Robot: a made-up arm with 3 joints. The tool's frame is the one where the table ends. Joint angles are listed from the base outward.
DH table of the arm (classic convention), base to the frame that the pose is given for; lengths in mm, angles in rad. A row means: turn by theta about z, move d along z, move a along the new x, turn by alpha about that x. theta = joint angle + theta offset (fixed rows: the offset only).
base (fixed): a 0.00  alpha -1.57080  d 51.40  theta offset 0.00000
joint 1: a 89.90  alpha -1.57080  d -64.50  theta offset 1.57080
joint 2: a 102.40  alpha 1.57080  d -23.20  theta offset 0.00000
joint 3: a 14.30  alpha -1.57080  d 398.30  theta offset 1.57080
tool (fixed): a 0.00  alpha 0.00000  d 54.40  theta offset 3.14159
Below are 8 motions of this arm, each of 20 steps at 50 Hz.
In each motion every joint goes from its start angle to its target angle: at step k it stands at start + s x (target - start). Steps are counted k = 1, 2, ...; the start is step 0. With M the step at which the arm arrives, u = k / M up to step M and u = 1 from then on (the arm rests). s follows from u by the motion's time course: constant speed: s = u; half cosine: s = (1 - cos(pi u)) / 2; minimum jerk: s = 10 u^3 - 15 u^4 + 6 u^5.
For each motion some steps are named. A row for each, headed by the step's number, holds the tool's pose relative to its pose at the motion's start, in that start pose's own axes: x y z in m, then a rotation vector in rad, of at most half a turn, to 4 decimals.
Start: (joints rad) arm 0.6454 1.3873 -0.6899
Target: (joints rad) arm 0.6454 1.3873 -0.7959
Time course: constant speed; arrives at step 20
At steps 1, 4, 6, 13, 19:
1: -0.0003 0.0000 -0.0001 0.0000 -0.0053 0.0000
4: -0.0011 0.0000 -0.0003 0.0000 -0.0212 0.0000
6: -0.0017 0.0000 -0.0005 0.0000 -0.0318 0.0000
13: -0.0037 0.0000 -0.0011 0.0000 -0.0689 0.0000
19: -0.0054 0.0000 -0.0017 0.0000 -0.1007 0.0000

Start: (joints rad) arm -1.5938 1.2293 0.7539
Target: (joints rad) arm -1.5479 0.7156 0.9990
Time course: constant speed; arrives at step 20
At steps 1, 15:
1: -0.0071 0.0013 0.0069 0.0171 0.0131 0.0193
15: -0.1055 -0.0055 0.1035 0.2335 0.1992 0.3086

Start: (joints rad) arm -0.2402 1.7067 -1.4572
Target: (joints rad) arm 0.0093 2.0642 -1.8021
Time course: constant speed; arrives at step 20
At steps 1, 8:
1: -0.0087 -0.0025 0.0047 0.0104 -0.0190 0.0191
8: -0.0682 -0.0261 0.0346 0.0914 -0.1582 0.1473

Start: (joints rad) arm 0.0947 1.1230 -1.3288
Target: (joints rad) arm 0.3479 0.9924 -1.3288
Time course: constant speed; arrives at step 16
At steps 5, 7, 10, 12, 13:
5: 0.0083 0.0001 0.0419 0.0783 0.0357 -0.0227
7: 0.0121 -0.0007 0.0584 0.1093 0.0508 -0.0318
10: 0.0184 -0.0031 0.0830 0.1552 0.0743 -0.0456
12: 0.0228 -0.0053 0.0991 0.1855 0.0905 -0.0548
13: 0.0252 -0.0066 0.1071 0.2006 0.0988 -0.0594

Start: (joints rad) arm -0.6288 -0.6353 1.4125
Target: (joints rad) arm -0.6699 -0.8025 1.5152
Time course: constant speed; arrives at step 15
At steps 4, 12, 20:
4: -0.0169 0.0037 0.0022 -0.0002 0.0187 0.0451
12: -0.0513 0.0091 0.0056 -0.0055 0.0569 0.1353
20: -0.0643 0.0104 0.0066 -0.0091 0.0715 0.1691

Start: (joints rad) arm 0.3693 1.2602 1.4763
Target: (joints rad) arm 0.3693 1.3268 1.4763
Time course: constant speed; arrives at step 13
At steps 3, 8, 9, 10, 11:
3: 0.0061 -0.0013 -0.0006 -0.0015 0.0000 -0.0153
8: 0.0162 -0.0037 -0.0015 -0.0039 0.0000 -0.0408
9: 0.0182 -0.0043 -0.0017 -0.0044 0.0000 -0.0459
10: 0.0202 -0.0048 -0.0019 -0.0048 0.0000 -0.0510
11: 0.0222 -0.0053 -0.0021 -0.0053 0.0000 -0.0561

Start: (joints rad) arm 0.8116 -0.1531 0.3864
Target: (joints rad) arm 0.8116 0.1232 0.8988
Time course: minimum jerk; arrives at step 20
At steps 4, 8, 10, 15, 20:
4: 0.0040 -0.0008 -0.0055 -0.0147 0.0297 -0.0063
8: 0.0221 -0.0058 -0.0305 -0.0784 0.1626 -0.0396
10: 0.0347 -0.0107 -0.0485 -0.1206 0.2558 -0.0682
15: 0.0618 -0.0258 -0.0882 -0.2039 0.4570 -0.1444
20: 0.0686 -0.0308 -0.0986 -0.2236 0.5091 -0.1674

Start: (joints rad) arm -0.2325 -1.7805 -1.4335
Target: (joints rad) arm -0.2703 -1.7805 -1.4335
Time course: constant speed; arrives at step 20
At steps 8, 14, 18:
8: -0.0006 -0.0005 0.0048 0.0146 0.0031 0.0020
14: -0.0010 -0.0010 0.0085 0.0256 0.0055 0.0035
18: -0.0012 -0.0013 0.0109 0.0330 0.0071 0.0046

